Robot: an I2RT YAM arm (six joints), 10 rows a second.
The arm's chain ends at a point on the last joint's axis. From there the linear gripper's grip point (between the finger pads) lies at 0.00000 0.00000 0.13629 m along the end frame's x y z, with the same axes.
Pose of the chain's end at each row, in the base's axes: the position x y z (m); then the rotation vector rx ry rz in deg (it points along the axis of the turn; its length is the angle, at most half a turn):
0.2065 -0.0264 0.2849 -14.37 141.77 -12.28
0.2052 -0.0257 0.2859 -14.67 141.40 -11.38
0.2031 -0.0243 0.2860 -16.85 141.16 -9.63
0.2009 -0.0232 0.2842 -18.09 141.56 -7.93
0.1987 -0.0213 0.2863 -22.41 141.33 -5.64
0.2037 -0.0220 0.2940 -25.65 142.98 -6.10
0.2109 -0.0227 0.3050 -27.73 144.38 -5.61
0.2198 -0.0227 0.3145 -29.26 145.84 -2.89
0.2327 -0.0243 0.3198 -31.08 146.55 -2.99
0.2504 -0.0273 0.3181 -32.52 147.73 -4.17
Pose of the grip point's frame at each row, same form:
0.2899 -0.0390 0.1778 -14.37 141.77 -12.28
0.2893 -0.0365 0.1792 -14.67 141.40 -11.38
0.2873 -0.0308 0.1790 -16.85 141.16 -9.63
0.2840 -0.0263 0.1762 -18.09 141.56 -7.93
0.2808 -0.0181 0.1775 -22.41 141.33 -5.64
0.2817 -0.0186 0.1823 -25.65 142.98 -6.10
0.2853 -0.0181 0.1909 -27.73 144.38 -5.61
0.2900 -0.0136 0.1980 -29.26 145.84 -2.89
0.3007 -0.0151 0.2021 -31.08 146.55 -2.99
0.3158 -0.0201 0.1987 -32.52 147.73 -4.17

